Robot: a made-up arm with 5 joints.
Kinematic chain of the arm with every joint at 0, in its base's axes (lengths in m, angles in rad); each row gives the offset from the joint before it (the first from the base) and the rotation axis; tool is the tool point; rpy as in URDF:
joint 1: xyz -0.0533 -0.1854 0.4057 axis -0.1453 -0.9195 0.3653
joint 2: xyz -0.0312 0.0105 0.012 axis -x
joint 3: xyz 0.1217 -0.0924 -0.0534 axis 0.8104 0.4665 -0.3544
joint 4: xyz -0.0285 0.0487 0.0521 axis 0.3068 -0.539 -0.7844
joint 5: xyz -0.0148 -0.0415 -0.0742 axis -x
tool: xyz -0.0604 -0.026 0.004 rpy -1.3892 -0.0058 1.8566
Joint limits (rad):
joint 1: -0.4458..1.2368
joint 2: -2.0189..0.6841
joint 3: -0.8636..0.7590
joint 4: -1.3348..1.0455
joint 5: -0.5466..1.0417
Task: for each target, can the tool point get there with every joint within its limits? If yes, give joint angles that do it. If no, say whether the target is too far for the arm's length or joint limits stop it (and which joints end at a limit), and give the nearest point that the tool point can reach.
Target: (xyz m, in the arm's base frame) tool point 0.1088 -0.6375 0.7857
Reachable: no: too far | nearest point -0.0028 -0.3286 0.5253 | short by 0.419 m
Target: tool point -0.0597 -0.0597 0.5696
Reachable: no: joint limits stop it (at a limit: joint 2, joint 4, joint 5) | nearest point -0.0479 -0.0773 0.4577 | short by 0.114 m
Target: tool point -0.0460 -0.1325 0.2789
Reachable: yes | joints 0.0348 -1.6060 -0.6131 -0.3810 0.6590
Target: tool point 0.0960 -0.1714 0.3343
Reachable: yes | joints 0.9691 -1.2790 0.5879 -1.0343 -0.0614
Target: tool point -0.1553 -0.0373 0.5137
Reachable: no: joint limits stop it (at a limit: joint 2, joint 4, joint 5) | nearest point -0.0932 -0.0622 0.4357 | short by 0.103 m
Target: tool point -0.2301 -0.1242 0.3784
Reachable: no: joint limits stop it (at a limit: joint 1, joint 2, joint 5) | nearest point -0.1133 -0.0869 0.4039 | short by 0.125 m
